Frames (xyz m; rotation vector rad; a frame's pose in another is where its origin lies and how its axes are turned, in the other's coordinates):
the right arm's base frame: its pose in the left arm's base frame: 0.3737 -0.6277 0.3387 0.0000 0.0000 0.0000
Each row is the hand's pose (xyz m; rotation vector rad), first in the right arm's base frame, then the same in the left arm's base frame.
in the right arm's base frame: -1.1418 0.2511 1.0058 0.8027 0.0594 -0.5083
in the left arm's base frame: -0.7681 -0.3766 1.3445 0.8027 0.0594 -0.5083
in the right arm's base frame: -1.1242 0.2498 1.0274 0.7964 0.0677 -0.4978
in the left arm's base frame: -0.7505 -0.3779 1.3661 0.7964 0.0677 -0.4978
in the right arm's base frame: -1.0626 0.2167 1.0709 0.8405 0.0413 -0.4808
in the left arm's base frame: -0.6889 -0.4110 1.4096 0.8405 0.0413 -0.4808
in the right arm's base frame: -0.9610 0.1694 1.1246 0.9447 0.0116 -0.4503
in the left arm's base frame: -0.5873 -0.4583 1.4633 0.9447 0.0116 -0.4503
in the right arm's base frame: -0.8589 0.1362 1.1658 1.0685 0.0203 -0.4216
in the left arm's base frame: -0.4852 -0.4915 1.5045 1.0685 0.0203 -0.4216
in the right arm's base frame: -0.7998 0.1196 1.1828 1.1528 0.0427 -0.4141
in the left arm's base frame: -0.4261 -0.5081 1.5215 1.1528 0.0427 -0.4141
